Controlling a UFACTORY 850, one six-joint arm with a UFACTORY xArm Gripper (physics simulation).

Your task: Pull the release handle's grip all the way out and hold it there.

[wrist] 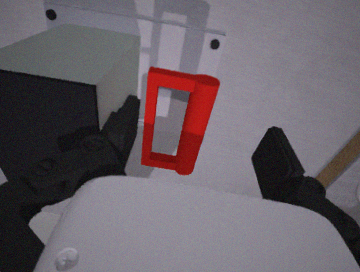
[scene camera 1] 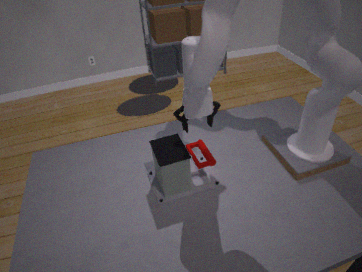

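The release handle [scene camera 1: 208, 151] [wrist: 200, 120] is a red rectangular loop with a thick grip bar on its outer side. It stands out beside a pale green box [scene camera 1: 173, 174] [wrist: 117, 47] with a black top [scene camera 1: 170, 148] [wrist: 45, 115]. The box sits on a pale plate [scene camera 1: 210, 182] with dark bolts. My gripper [scene camera 1: 198, 128] [wrist: 201, 129] is open and empty, above the handle. In the wrist view the handle shows between the two fingers, nearer the left finger, which overlaps the box's edge. The link between handle and box is hidden in the wrist view.
A grey mat [scene camera 1: 90, 210] lies under the plate. The arm's base stands on a wood-edged board [scene camera 1: 320, 169] to the right, whose edge [wrist: 340, 156] also shows in the wrist view. A shelf rack [scene camera 1: 146, 45] with boxes stands at the back.
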